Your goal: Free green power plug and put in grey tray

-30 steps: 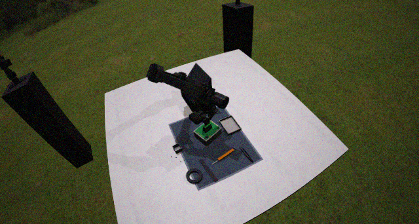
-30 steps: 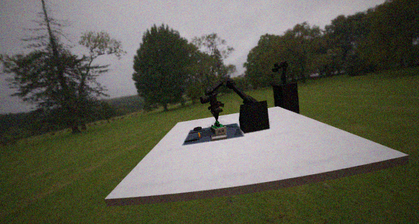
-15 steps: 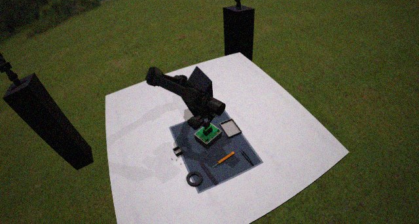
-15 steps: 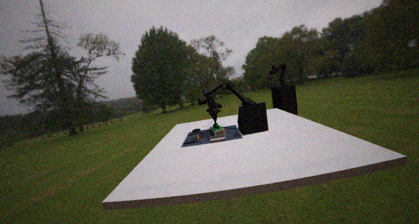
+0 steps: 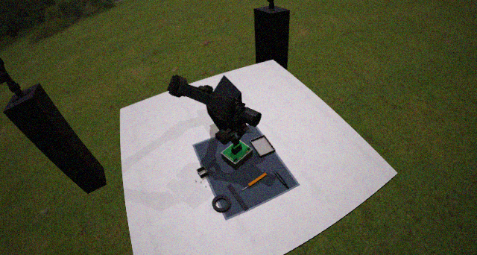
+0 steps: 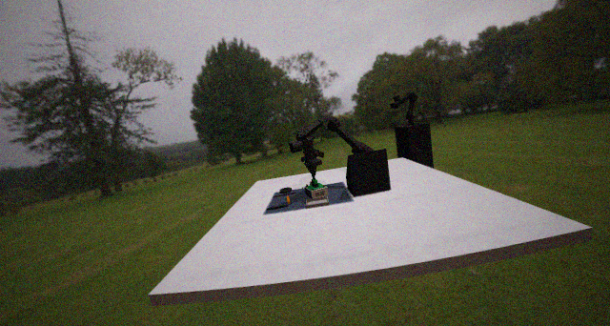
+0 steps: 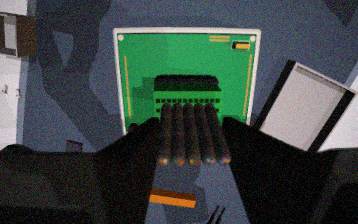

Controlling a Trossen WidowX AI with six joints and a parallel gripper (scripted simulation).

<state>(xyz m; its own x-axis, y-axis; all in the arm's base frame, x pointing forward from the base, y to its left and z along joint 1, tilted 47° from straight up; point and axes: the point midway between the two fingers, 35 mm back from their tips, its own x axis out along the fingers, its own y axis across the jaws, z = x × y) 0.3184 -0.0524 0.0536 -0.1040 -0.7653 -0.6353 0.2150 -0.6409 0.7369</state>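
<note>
Right now my gripper tip is 30 mm above the green power plug. The rest, counted from my gripper tip: grey tray 140 mm to the left, 120 mm below, 20 mm ahead; dark bar 190 mm ahead, 120 mm to the right, 120 mm below; dark blue mat 120 mm below, 50 mm ahead, 10 mm to the right.
</note>
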